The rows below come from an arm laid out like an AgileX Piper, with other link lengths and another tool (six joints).
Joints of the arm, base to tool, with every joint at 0 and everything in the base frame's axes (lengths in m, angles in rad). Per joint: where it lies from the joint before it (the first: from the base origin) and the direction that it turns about. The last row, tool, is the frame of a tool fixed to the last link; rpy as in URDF.
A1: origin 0 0 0.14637 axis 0 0 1
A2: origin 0 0 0 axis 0 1 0
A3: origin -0.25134 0 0.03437 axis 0 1 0
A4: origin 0.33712 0 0.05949 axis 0.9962 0 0.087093
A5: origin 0 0 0 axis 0 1 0
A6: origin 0.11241 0 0.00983 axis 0.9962 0 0.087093
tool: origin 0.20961 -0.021 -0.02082 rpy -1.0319 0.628 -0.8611
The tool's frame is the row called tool.
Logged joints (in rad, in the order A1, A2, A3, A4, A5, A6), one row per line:
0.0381 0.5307 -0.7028 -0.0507 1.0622 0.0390
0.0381 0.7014 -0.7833 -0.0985 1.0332 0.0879
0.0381 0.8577 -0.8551 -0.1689 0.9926 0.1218
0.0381 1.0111 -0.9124 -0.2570 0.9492 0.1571
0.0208 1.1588 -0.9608 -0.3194 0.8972 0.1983
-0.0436 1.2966 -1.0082 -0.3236 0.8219 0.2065
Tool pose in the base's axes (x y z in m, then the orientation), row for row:
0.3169 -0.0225 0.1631 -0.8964 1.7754 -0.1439
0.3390 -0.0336 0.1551 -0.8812 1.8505 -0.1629
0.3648 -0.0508 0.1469 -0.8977 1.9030 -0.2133
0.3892 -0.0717 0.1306 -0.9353 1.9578 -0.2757
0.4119 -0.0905 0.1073 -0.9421 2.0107 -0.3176
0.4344 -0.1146 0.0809 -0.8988 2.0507 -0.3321
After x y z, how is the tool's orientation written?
As a rotation vector, in radians.
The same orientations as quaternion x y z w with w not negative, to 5 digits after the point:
-0.37755 0.74777 -0.06061 0.54280
-0.36699 0.77067 -0.06784 0.51650
-0.36975 0.78383 -0.08786 0.49110
-0.37985 0.79512 -0.11197 0.45930
-0.37833 0.80745 -0.12754 0.43430
-0.35942 0.82006 -0.13280 0.42507

